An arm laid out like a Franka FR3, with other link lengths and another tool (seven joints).
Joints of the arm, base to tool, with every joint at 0 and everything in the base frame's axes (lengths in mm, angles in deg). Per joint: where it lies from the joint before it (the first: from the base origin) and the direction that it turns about. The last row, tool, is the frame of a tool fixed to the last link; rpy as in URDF.
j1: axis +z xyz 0 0 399.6
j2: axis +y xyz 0 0 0
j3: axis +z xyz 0 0 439.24
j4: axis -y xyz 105.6 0 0
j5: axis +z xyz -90.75 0 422.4
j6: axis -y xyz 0 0 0
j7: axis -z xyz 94.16 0 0
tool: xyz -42 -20 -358.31 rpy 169.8 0 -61.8
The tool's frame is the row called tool.
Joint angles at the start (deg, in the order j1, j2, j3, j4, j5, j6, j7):
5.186, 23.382, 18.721, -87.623, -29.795, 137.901, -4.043
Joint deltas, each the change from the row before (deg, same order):
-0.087, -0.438, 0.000, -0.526, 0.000, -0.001, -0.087
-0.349, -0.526, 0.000, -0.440, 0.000, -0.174, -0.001
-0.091, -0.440, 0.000, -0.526, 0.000, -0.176, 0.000
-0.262, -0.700, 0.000, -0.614, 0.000, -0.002, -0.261
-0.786, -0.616, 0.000, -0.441, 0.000, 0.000, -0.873
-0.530, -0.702, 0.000, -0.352, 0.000, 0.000, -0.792
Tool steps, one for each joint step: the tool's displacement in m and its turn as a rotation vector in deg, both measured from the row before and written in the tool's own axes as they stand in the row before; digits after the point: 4 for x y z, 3 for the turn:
-0.0011, 0.0027, -0.0019, -0.152, 0.034, -0.155
0.0020, 0.0068, -0.0021, -0.356, 0.069, 0.198
-0.0017, 0.0037, -0.0016, -0.304, -0.072, -0.080
0.0016, 0.0054, -0.0040, -0.193, 0.235, -0.153
0.0073, 0.0116, -0.0014, -0.414, 0.389, -0.250
0.0066, 0.0082, -0.0045, -0.209, 0.513, -0.326

